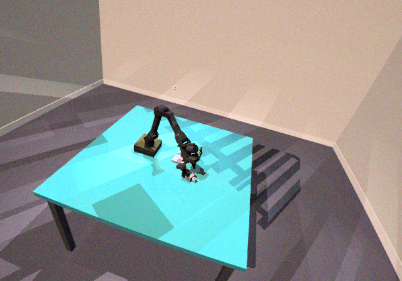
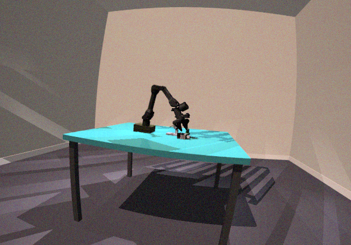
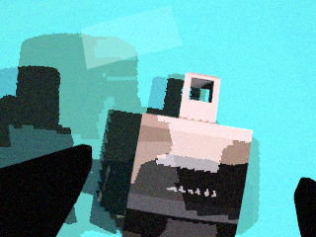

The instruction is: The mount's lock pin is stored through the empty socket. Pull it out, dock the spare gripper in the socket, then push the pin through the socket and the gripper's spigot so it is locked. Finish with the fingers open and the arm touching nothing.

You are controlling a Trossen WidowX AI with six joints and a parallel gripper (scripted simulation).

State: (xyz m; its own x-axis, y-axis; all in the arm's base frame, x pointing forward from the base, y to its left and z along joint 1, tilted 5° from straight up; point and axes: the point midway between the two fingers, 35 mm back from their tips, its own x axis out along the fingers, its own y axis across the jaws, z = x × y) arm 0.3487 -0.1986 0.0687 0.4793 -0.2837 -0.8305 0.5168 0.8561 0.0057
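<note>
Now: the spare gripper 4 cm below my gripper tip. Round my gripper tip: mount (9 cm behind, 17 cm to the left, 2 cm below); green pad (4 cm ahead, 28 cm to the left, 4 cm below).
</note>
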